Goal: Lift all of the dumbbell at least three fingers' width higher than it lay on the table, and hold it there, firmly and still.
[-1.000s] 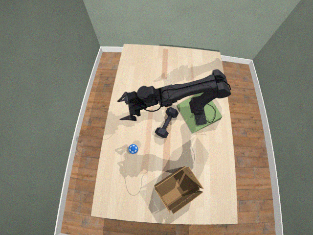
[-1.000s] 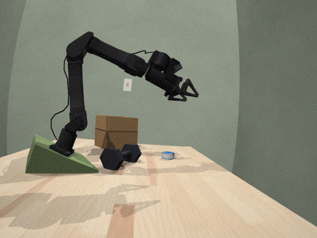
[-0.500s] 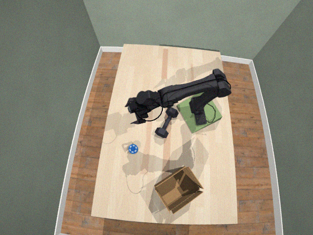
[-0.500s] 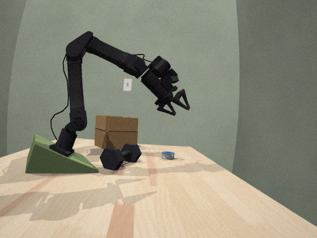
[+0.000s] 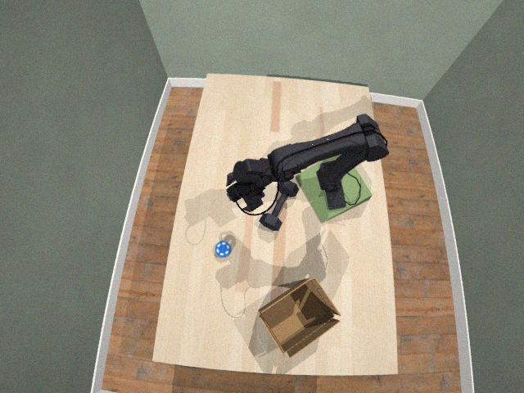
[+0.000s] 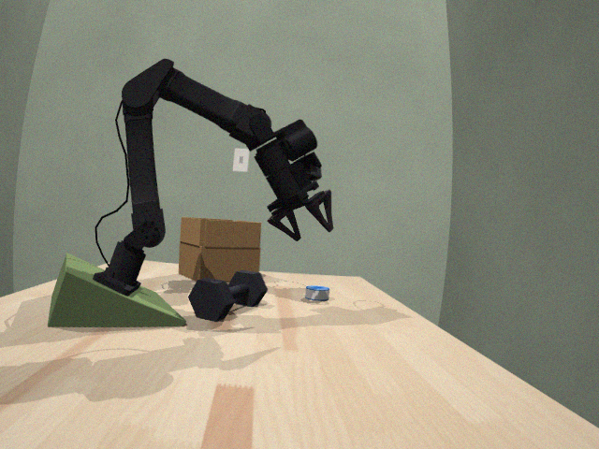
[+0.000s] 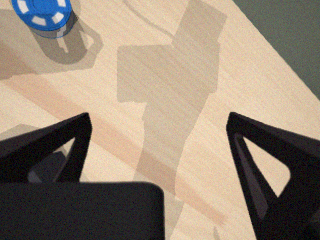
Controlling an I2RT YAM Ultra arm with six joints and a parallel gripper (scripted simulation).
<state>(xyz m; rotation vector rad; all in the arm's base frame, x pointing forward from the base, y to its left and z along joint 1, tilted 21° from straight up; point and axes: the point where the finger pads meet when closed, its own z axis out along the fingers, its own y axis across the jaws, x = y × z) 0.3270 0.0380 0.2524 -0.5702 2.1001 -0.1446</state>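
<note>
Now: the black dumbbell 16 cm behind my hand, 1 cm to the right of it and 14 cm below it. Round my hand: white disc: 7 cm ahead, 15 cm to the left, 16 cm below.
</note>
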